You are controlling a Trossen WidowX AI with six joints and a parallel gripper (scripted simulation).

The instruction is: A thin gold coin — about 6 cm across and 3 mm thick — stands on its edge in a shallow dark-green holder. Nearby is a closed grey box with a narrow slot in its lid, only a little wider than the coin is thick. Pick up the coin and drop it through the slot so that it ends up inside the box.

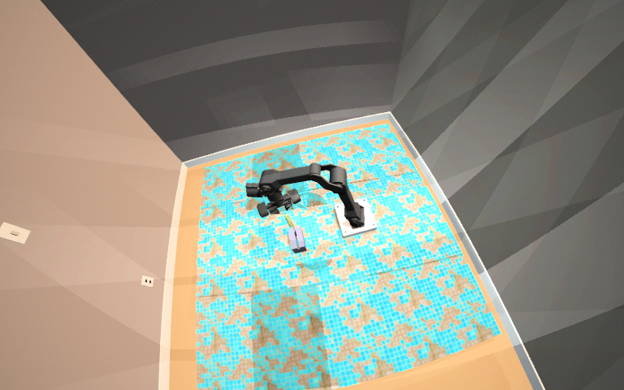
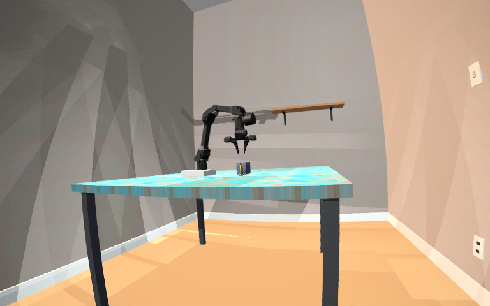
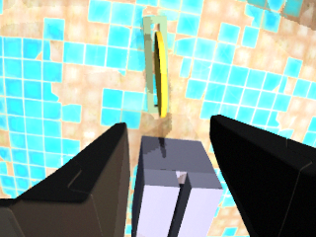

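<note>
My gripper tip is now 1 cm past the gold coin and 10 cm above it.
</note>
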